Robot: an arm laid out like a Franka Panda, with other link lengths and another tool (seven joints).
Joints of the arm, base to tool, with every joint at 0 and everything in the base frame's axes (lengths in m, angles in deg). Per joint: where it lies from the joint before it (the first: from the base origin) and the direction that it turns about. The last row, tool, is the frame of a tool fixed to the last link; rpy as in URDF.
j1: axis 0 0 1 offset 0.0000 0.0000 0.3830
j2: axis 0 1 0 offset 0.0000 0.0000 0.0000
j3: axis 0 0 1 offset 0.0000 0.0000 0.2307
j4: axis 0 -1 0 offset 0.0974 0.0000 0.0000
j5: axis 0 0 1 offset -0.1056 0.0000 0.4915
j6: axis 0 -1 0 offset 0.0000 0.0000 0.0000
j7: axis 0 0 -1 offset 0.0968 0.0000 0.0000
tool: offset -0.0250 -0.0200 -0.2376 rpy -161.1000 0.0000 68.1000
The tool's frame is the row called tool.
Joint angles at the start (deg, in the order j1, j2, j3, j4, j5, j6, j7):
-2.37, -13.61, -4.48, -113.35, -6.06, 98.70, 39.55
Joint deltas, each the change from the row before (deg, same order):
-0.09, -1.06, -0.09, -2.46, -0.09, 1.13, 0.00
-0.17, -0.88, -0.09, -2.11, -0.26, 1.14, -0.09
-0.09, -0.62, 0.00, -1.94, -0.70, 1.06, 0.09
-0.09, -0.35, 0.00, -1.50, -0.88, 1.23, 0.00
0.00, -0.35, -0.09, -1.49, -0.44, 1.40, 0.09
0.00, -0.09, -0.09, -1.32, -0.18, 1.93, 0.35
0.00, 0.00, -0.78, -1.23, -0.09, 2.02, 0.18
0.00, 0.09, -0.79, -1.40, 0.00, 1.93, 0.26
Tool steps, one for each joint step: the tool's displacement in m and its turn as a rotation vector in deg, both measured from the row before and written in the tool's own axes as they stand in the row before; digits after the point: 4 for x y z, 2 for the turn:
-0.0048, 0.0020, 0.0121, 0.17, -0.21, 0.07
-0.0045, 0.0034, 0.0101, -0.07, -0.16, 0.02
-0.0041, 0.0036, 0.0111, -0.41, -0.53, 0.05
-0.0024, 0.0048, 0.0088, -0.74, -0.38, -0.15
-0.0009, 0.0033, 0.0090, -0.42, 0.04, -0.12
0.0020, 0.0035, 0.0093, -0.41, 0.61, 0.01
-0.0012, 0.0090, 0.0085, -0.15, 0.91, 0.44
-0.0024, 0.0084, 0.0114, 0.09, 0.69, 0.61

